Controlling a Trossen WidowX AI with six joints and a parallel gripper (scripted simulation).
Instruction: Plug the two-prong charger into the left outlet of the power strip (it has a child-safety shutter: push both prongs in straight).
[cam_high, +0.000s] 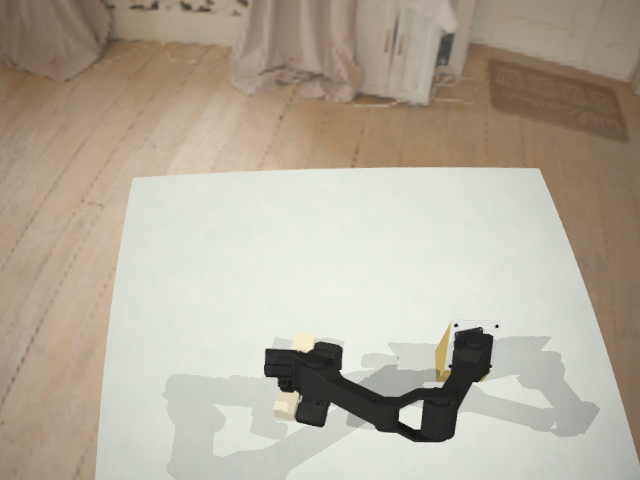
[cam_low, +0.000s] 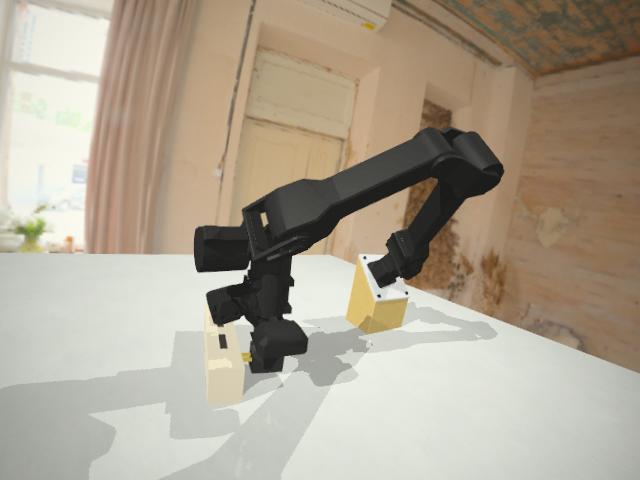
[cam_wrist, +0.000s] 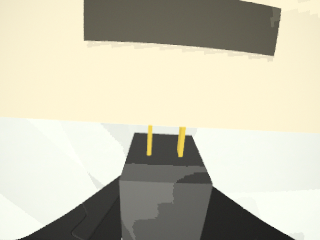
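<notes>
The dark grey charger is 1 cm ahead of my gripper tip and 1 cm above it.
</notes>
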